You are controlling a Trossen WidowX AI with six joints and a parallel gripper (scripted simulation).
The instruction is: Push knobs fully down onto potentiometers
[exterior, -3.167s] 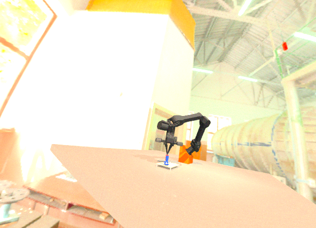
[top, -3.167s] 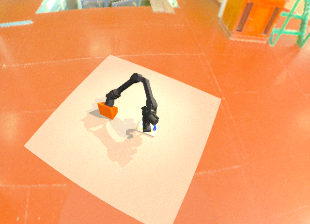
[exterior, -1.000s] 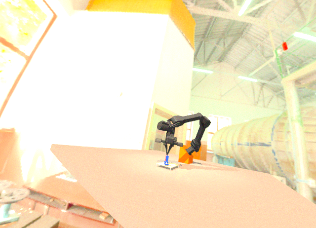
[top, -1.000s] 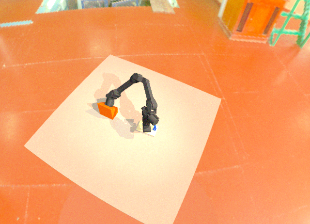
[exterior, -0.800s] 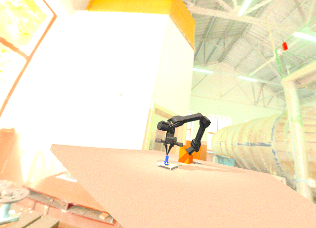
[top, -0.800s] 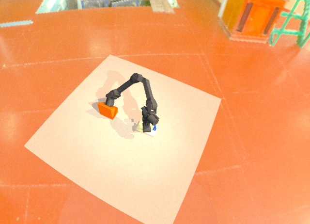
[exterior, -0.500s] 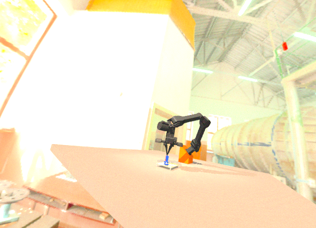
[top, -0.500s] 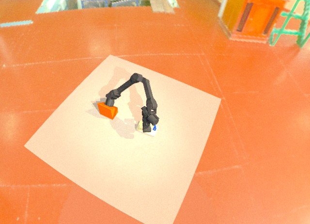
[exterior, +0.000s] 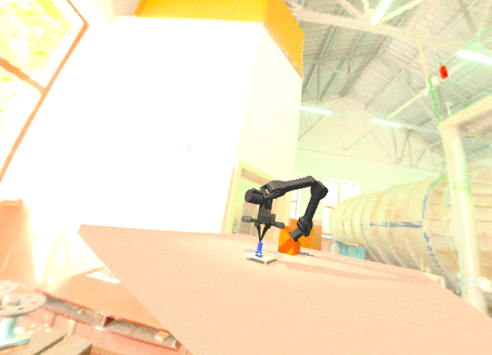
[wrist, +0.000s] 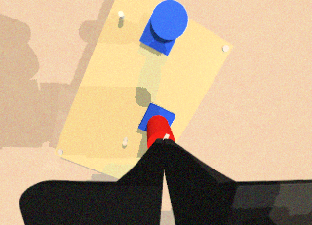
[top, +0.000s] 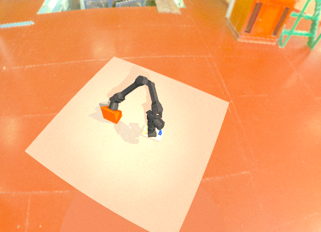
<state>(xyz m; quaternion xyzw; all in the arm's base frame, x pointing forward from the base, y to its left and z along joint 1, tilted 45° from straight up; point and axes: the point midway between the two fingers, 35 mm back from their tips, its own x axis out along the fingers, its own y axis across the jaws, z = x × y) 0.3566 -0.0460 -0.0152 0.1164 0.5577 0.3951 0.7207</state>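
Now: gripper tip 1 cm above the red knob. Also, from my gripper tip: blue knob (6 cm ahead, 3 cm to the left, 1 cm below).
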